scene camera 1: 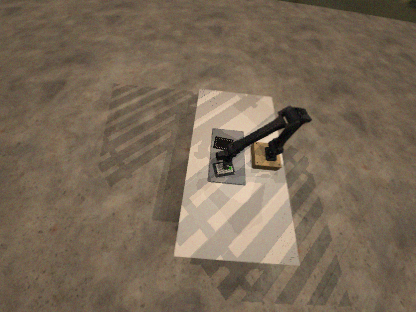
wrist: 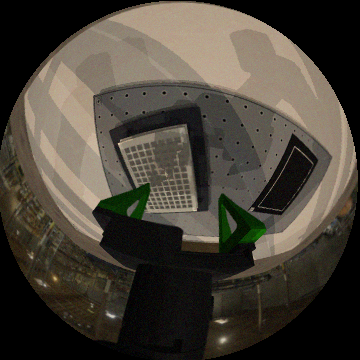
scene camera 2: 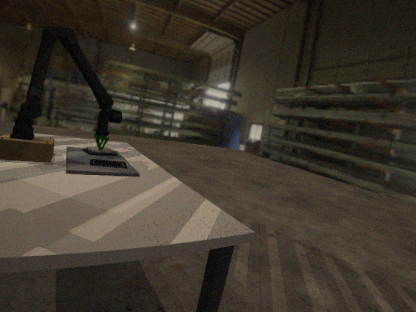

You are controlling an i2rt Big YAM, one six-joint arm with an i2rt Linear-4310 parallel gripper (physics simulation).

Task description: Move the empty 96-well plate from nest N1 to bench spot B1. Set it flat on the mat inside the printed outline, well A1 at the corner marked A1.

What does my gripper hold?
Nothing.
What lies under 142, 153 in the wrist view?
A well plate.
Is my gripper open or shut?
Open.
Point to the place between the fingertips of my gripper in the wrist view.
184, 191
